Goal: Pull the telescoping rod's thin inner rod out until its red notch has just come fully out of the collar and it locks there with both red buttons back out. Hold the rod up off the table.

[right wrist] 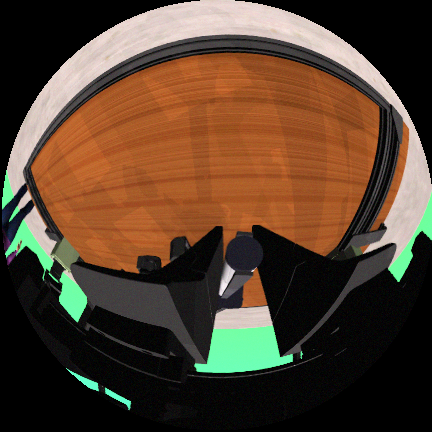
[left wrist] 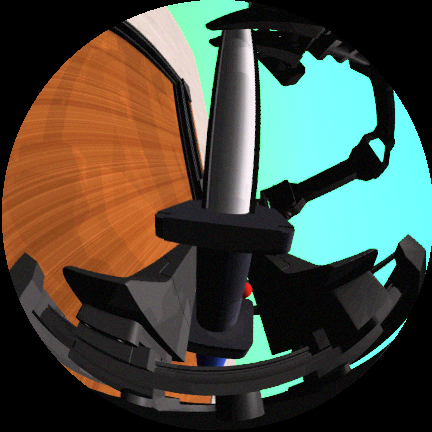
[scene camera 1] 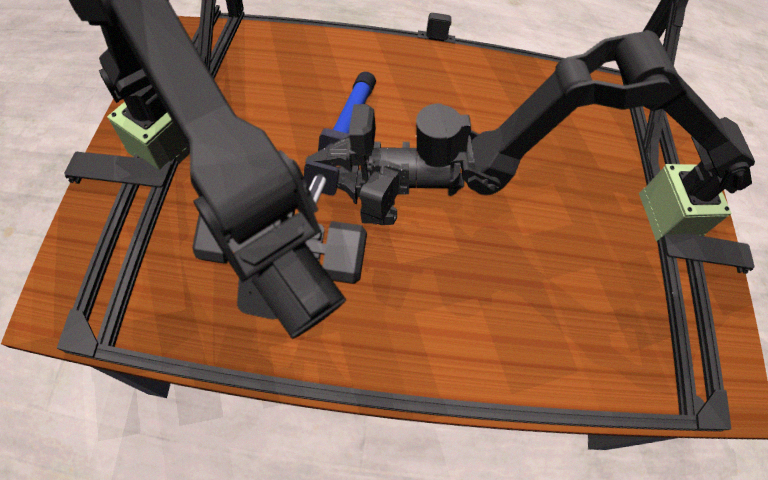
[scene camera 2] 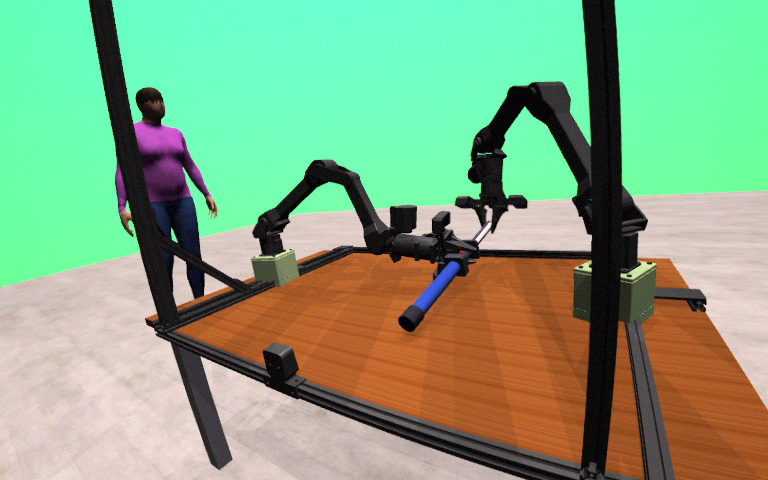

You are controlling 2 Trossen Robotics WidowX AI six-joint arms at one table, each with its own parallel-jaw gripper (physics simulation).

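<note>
The rod is held up off the table, tilted. Its blue outer tube [scene camera 1: 351, 107] [scene camera 2: 437, 287] ends in a black cap [scene camera 1: 366, 79] [scene camera 2: 410, 318]. My left gripper [scene camera 2: 466, 250] [left wrist: 219, 239] is shut on the dark collar [scene camera 1: 320, 178] [left wrist: 225, 230], its fingers between the two flanges. One red button [left wrist: 247, 290] shows between collar and right finger in the left wrist view; the other is hidden. The silver inner rod [scene camera 1: 317, 186] [scene camera 2: 481, 234] [left wrist: 232, 125] sticks out of the collar. My right gripper [scene camera 2: 488, 224] [right wrist: 236, 232] is shut on the inner rod near its dark end [right wrist: 244, 253]. No red notch shows.
The wooden table [scene camera 1: 509, 294] [scene camera 2: 509, 362] lies under both arms, with a dark rail frame [scene camera 1: 396, 393] along its edges. A small black camera [scene camera 1: 439, 26] [scene camera 2: 280, 361] sits on the rail. A person [scene camera 2: 164, 161] stands beyond the table in scene camera 2.
</note>
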